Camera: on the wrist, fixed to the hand. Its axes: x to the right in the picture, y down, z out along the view.
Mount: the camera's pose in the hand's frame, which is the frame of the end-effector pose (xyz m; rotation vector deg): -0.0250 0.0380 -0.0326 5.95 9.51 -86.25
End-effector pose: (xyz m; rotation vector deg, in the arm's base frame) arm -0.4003 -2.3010 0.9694 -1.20 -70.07 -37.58
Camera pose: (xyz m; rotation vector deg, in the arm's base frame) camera -0.3587 -2.2702 0.9481 63.44 -54.04 -104.36
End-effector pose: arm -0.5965 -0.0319 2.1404 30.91 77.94 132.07
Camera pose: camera -0.5980 -0.0855 2.1564 -31.70 69.85 58.43
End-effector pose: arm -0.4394 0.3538 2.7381 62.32 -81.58 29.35
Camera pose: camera -0.4579 0.4062 2.7318 101.96 -9.26 -24.21
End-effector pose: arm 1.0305 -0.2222 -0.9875 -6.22 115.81 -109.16
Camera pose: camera 1.0509 -0.1804 -1.0187 66.78 -69.37 94.81
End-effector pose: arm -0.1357 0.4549 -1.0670 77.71 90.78 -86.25
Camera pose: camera -0.0850 0.4733 -1.0520 -3.00 -120.09 91.98
